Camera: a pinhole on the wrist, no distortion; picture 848 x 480 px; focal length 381.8 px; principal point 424.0 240.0 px. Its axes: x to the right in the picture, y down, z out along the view. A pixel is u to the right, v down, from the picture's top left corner.
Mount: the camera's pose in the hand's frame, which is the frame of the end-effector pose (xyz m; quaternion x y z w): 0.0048 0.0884 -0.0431 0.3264 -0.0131 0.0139 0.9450
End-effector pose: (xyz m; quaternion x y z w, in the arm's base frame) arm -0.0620 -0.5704 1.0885 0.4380 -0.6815 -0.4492 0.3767
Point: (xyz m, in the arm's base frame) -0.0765 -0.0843 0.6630
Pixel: 42 178
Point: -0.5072 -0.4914 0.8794
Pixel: 468 394
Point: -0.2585 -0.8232 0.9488
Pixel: 802 152
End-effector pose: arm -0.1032 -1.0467 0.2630 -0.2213 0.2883 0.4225 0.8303
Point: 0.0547 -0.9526 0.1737
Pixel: outside the picture
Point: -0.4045 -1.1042 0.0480
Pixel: behind the camera
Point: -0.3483 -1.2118 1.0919
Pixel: outside the picture
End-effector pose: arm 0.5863 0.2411 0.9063 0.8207 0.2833 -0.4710 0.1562
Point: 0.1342 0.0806 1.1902
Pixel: outside the picture
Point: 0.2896 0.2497 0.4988
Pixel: 602 280
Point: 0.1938 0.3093 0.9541
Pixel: 269 118
